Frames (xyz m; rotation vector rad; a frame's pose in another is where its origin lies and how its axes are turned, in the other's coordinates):
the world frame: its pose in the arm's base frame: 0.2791 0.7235 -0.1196 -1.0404 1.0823 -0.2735
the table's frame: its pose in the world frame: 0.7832 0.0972 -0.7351 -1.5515 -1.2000 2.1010
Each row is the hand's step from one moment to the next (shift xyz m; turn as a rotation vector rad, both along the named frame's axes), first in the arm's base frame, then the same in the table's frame.
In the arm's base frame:
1: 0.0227 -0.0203 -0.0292 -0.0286 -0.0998 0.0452
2: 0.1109 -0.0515 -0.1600 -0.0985 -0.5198 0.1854
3: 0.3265 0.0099 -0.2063 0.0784 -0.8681 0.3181
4: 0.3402 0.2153 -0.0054 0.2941 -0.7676 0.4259
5: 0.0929 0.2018 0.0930 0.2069 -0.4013 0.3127
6: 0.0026 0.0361 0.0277 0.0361 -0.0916 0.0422
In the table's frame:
1: -0.0156 0.0025 -0.0391 -0.0098 0.1124 0.0098
2: -0.0605 -0.0357 -0.1887 -0.0811 0.5547 -0.0057
3: -0.2306 -0.1726 -0.2575 -0.3617 0.8525 -0.0586
4: -0.2654 -0.3028 -0.0034 -0.5741 0.7258 0.0255
5: -0.0730 -0.1838 0.1375 -0.3786 0.3893 0.0817
6: -0.0038 -0.0252 0.0378 -0.0666 0.0838 -0.0049

